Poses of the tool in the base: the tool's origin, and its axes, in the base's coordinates. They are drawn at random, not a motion.
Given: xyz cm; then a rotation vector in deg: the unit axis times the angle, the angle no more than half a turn.
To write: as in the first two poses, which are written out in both.
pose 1, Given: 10.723 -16.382 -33.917 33.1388 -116.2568 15.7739
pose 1, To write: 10.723 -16.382 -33.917 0.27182 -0.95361 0.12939 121.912
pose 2, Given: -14.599 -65.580 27.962 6.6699 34.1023 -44.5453
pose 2, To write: -14.599 -65.580 27.962 0.11806 0.60363 -0.78848 56.495
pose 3, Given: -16.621 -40.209 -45.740 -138.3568 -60.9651 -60.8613
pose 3, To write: -16.621 -40.209 -45.740 -0.84890 -0.37406 -0.37342 162.983
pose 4, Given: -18.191 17.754 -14.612 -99.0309 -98.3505 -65.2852
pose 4, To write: -18.191 17.754 -14.612 -0.64270 -0.63829 -0.42370 154.085
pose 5, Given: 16.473 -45.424 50.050 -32.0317 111.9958 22.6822
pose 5, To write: 16.473 -45.424 50.050 -0.26991 0.94372 0.19113 118.674
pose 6, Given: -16.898 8.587 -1.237 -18.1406 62.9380 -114.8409
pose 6, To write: -16.898 8.587 -1.237 -0.13721 0.47606 -0.86864 132.207
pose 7, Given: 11.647 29.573 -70.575 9.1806 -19.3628 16.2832
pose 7, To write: 11.647 29.573 -70.575 0.34111 -0.71944 0.60502 26.914
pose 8, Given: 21.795 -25.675 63.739 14.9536 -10.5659 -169.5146
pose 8, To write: 21.795 -25.675 63.739 0.08770 -0.06197 -0.99422 170.501
